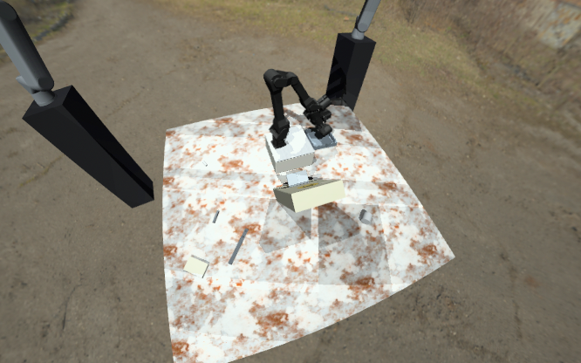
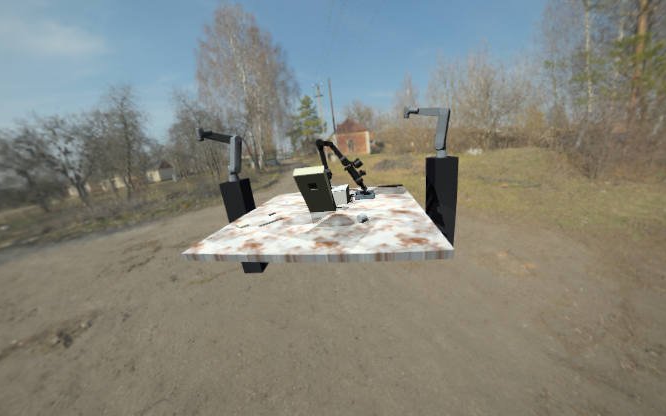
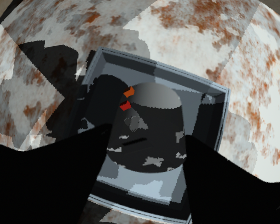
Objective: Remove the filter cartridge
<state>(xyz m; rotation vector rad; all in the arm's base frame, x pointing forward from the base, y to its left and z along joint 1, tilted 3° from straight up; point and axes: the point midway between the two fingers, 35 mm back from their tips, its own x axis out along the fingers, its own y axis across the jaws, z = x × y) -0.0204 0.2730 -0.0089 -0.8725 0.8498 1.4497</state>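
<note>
Right now my gripper tip is right at the round filter cartridge. The rest, counted from my gripper tip: blue-grey tray 7 cm below; then service panel 35 cm ahead, 33 cm to the right, 8 cm above.
</note>
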